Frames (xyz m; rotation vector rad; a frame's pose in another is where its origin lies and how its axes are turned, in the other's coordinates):
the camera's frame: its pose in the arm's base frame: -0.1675 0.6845 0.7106 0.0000 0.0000 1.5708
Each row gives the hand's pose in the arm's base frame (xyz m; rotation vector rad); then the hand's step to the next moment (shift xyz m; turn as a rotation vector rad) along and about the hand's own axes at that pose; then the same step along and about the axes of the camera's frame.
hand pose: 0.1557 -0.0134 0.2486 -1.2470 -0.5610 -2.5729
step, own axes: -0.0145 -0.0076 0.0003 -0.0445 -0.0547 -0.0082
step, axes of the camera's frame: 0.0075 -0.0063 -0.0131 0.0474 -0.0017 -0.0528
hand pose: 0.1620 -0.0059 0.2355 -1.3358 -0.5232 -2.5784
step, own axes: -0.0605 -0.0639 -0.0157 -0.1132 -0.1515 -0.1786
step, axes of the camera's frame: 0.0530 -0.0023 -0.0719 0.0699 0.1181 -0.2210
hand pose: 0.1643 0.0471 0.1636 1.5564 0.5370 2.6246
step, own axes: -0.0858 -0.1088 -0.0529 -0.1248 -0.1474 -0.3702
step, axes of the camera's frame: 0.0697 0.0179 -0.1297 0.0115 0.2762 -0.3129
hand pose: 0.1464 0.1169 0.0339 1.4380 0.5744 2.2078
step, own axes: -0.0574 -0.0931 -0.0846 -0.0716 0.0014 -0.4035
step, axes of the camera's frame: 0.0347 0.0446 -0.1262 -0.0831 0.3465 -0.2025
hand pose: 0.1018 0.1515 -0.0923 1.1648 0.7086 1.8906
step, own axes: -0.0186 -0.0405 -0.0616 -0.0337 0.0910 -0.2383
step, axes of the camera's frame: 0.0025 0.0374 -0.0662 -0.0899 0.2368 -0.0454
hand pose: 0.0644 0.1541 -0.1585 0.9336 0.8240 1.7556
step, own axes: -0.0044 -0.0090 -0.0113 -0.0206 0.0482 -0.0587
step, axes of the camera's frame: -0.0026 0.0049 -0.0141 -0.0420 0.0661 0.0078
